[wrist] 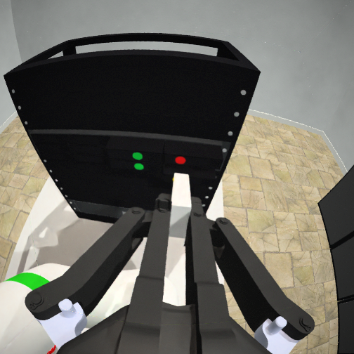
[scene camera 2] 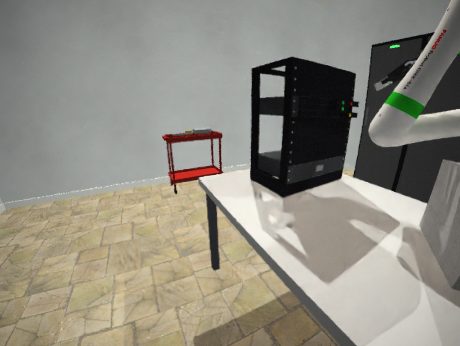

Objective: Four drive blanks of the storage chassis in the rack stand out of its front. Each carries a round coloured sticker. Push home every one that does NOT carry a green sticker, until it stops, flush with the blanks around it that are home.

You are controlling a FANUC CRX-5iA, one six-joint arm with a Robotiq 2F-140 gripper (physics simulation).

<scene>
black rack: wrist; scene camera 2
same spot on black rack: (wrist: 98, 120) = (scene camera 2: 324, 93)
</scene>
